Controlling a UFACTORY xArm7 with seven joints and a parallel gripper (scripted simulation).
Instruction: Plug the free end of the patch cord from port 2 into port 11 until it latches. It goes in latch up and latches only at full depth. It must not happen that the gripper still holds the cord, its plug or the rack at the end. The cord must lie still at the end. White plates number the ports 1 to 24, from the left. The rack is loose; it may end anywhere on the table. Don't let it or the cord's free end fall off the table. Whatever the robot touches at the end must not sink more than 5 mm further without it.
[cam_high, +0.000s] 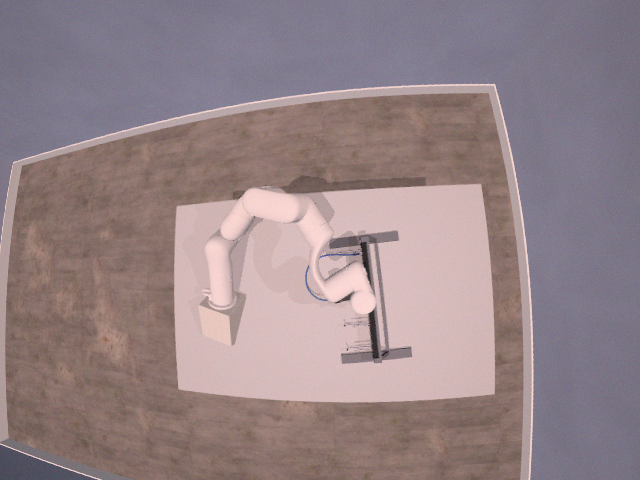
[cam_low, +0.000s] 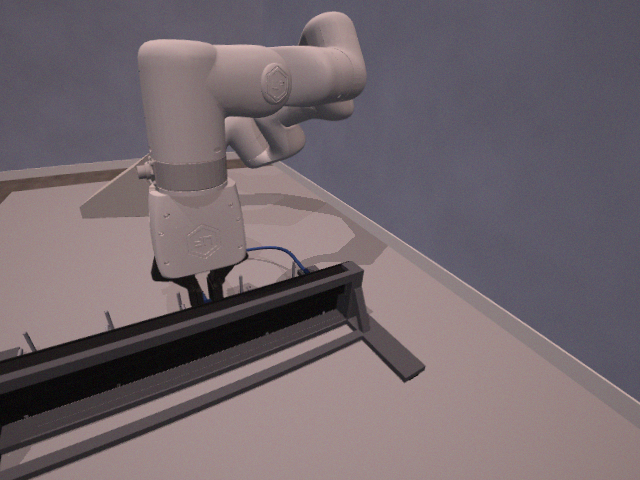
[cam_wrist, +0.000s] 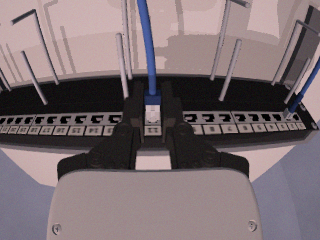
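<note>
The plug lies 1 cm below my hand and 1 cm ahead of it.
</note>
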